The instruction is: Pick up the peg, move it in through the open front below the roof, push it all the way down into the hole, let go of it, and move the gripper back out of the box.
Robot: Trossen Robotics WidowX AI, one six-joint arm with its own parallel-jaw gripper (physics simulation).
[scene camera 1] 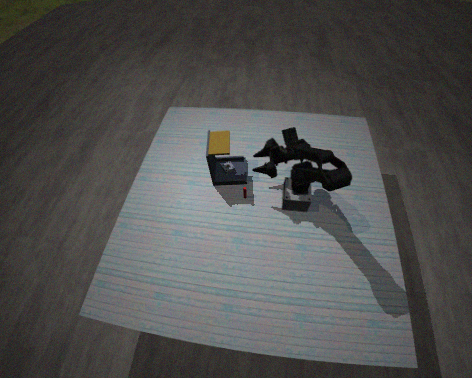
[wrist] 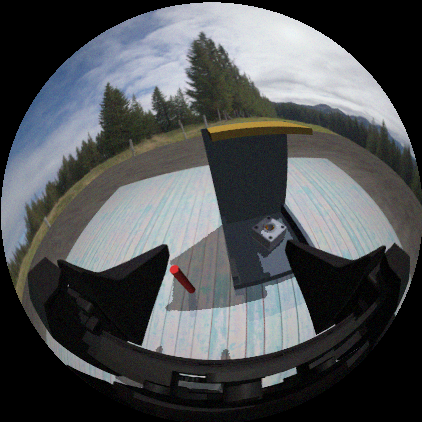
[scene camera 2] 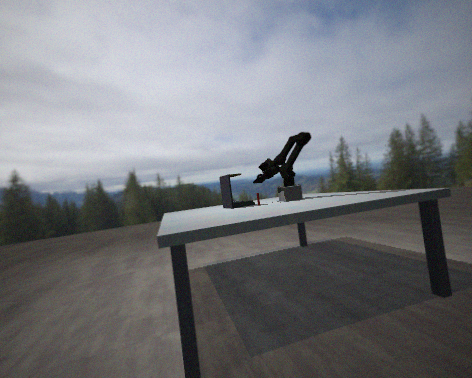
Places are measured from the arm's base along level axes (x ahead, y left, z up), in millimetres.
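Where they show: gripper, fingertip midpoint: (scene camera 1: 253,163) (wrist: 228,249) (scene camera 2: 255,181); arm's base, link origin: (scene camera 1: 299,188) (scene camera 2: 289,185).
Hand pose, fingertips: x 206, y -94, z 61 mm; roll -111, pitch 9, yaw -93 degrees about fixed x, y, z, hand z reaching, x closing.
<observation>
Each offset is from my fingertips to the top centre of the thing. "spot": to the spot under its first point.
The red peg @(dx +38, dy +80, dz -79 mm) (scene camera 1: 245,192) (scene camera 2: 258,199) (wrist: 183,279) stands upright on the table beside the box, in the box's shadow. The box has a dark back wall (scene camera 2: 227,191) (wrist: 250,177), a low dark floor tray @(spot: dx +60, dy -17, dz -151 mm) (wrist: 243,270) and a yellow roof @(dx +118, dy -72, dz +65 mm) (scene camera 1: 219,143) (wrist: 260,129) on top; its front is open. A grey block with a round hole @(dx +126, dy -81, dz -118 mm) (scene camera 1: 228,167) (wrist: 269,231) sits on the box floor. My gripper (scene camera 1: 253,162) (wrist: 228,249) is open and empty. It hangs above the table, outside the box, on the arm's side; the peg is apart from both fingers.
The arm's grey base block (scene camera 1: 296,200) (scene camera 2: 290,193) stands on the table (scene camera 1: 225,280) (scene camera 2: 300,217) to the right of the box and peg in the scene views. Low dark rims edge parts of the box floor. The arm's shadow falls across the table near the base.
</observation>
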